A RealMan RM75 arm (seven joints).
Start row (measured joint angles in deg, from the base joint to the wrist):
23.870, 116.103, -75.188, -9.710, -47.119, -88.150, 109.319
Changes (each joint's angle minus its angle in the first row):
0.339, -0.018, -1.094, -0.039, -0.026, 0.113, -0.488
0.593, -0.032, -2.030, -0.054, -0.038, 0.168, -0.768
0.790, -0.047, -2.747, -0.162, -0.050, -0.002, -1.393
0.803, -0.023, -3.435, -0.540, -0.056, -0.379, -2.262
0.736, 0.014, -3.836, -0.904, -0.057, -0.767, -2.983
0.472, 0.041, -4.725, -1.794, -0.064, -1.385, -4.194
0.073, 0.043, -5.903, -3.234, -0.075, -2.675, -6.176
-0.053, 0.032, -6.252, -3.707, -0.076, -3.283, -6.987
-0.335, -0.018, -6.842, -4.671, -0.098, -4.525, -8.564
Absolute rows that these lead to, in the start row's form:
24.209, 116.085, -76.282, -9.749, -47.145, -88.037, 108.831
24.463, 116.071, -77.218, -9.764, -47.157, -87.982, 108.551
24.660, 116.056, -77.935, -9.872, -47.169, -88.152, 107.926
24.673, 116.080, -78.623, -10.250, -47.175, -88.529, 107.057
24.606, 116.117, -79.024, -10.614, -47.176, -88.917, 106.336
24.342, 116.144, -79.913, -11.504, -47.183, -89.535, 105.125
23.943, 116.146, -81.091, -12.944, -47.194, -90.825, 103.143
23.817, 116.135, -81.440, -13.417, -47.195, -91.433, 102.332
23.535, 116.085, -82.030, -14.381, -47.217, -92.675, 100.755

